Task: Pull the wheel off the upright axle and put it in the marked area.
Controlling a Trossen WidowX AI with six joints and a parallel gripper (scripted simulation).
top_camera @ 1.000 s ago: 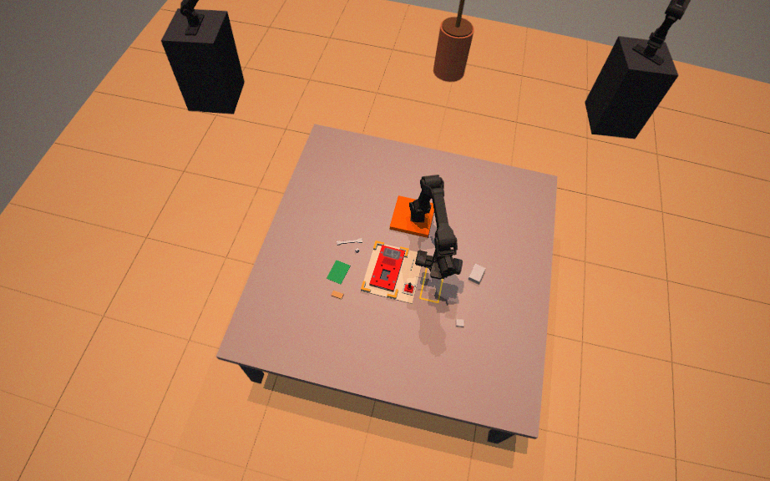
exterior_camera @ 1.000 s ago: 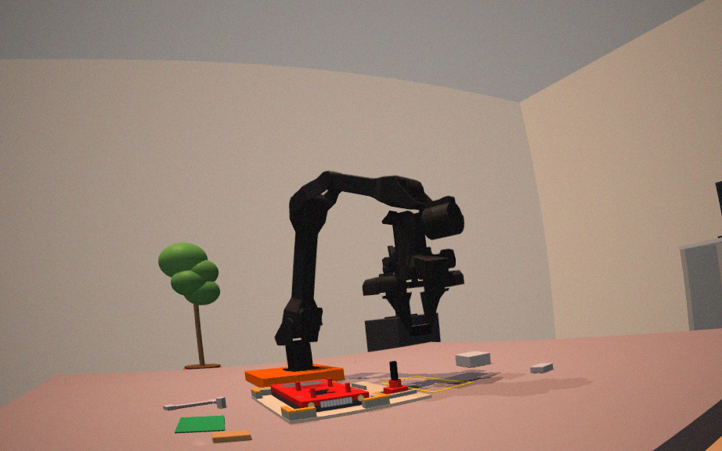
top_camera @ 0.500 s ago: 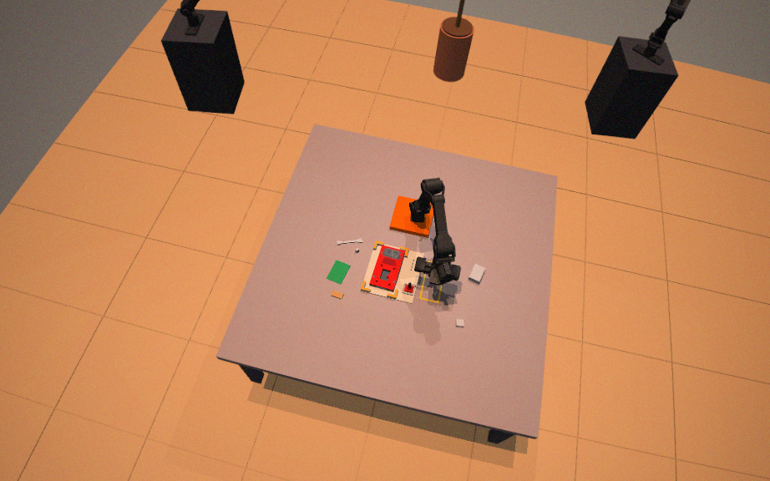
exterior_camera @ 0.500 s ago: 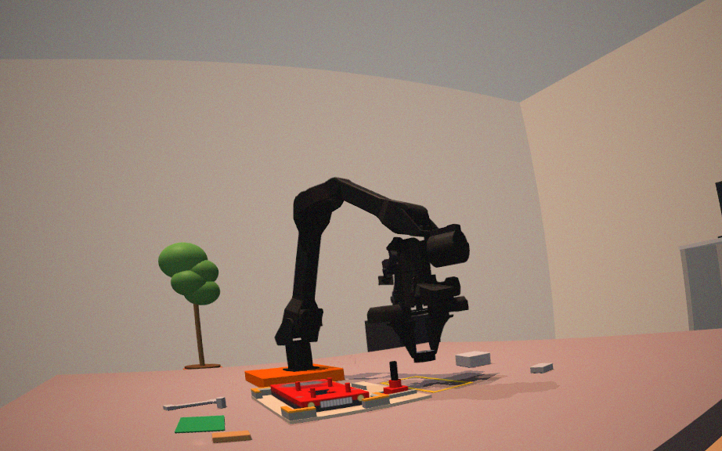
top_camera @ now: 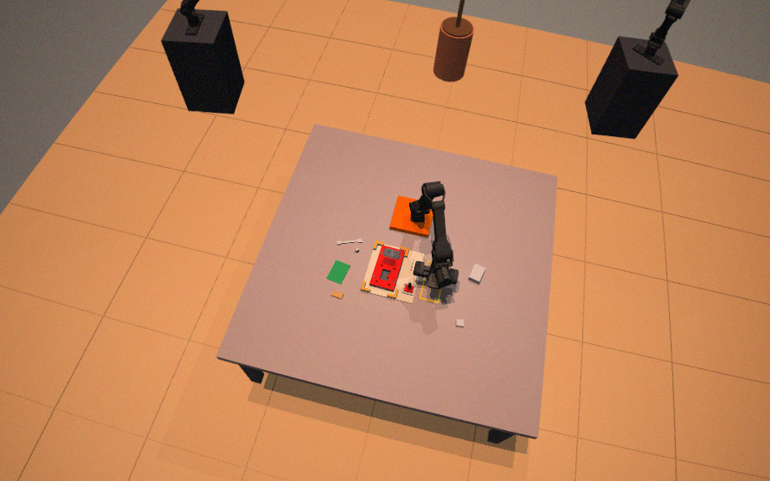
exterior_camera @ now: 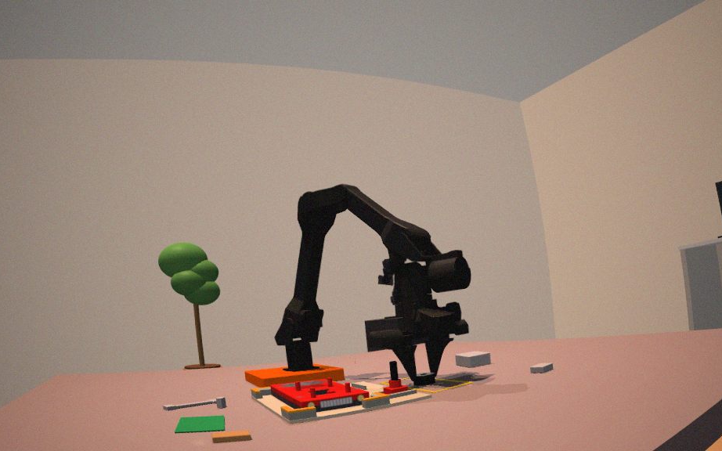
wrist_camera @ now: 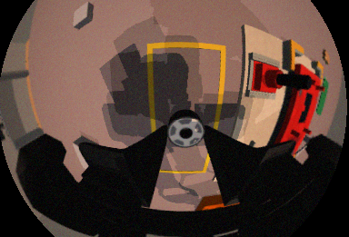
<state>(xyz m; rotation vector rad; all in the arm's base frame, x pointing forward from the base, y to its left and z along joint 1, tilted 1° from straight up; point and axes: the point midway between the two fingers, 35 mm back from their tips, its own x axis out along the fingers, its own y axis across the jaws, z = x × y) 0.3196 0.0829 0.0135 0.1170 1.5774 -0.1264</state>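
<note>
Now: the wheel right at my gripper tip. Round my gripper tip: grey cube 180 mm ahead, 120 mm to the left; then green card 10 mm behind, 420 mm to the right, 10 mm below; then orange block 100 mm ahead, 410 mm to the right, 10 mm below.
</note>
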